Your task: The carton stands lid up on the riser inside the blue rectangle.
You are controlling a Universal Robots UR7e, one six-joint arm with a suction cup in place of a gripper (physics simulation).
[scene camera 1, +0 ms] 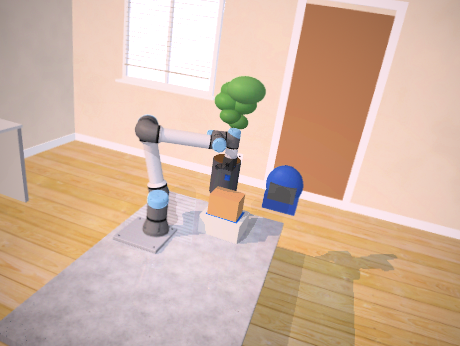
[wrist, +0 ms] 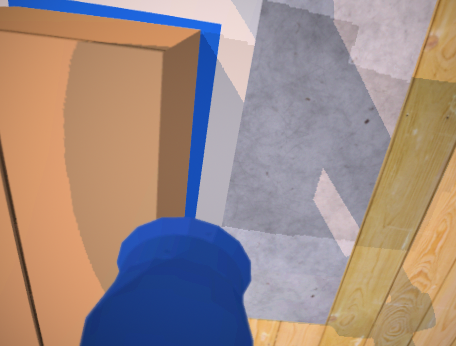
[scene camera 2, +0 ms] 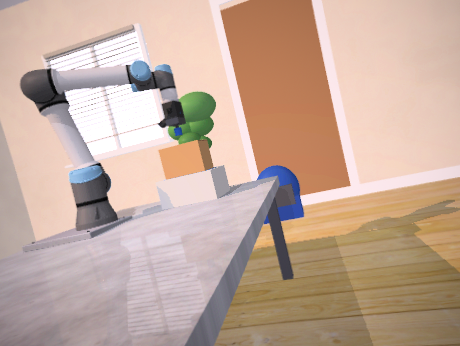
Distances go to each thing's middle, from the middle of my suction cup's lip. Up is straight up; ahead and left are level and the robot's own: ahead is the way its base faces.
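Going by their middles, the brown carton is the nearest to my suction cup of the things named here. Taking that brown carton (scene camera 2: 191, 157) first, my suction cup is 90 mm to the left of it, 30 mm short of it and 130 mm above it. Then there is the white riser (scene camera 2: 211, 184), which I find 90 mm to the right of my suction cup, 40 mm ahead of it and 250 mm below it.
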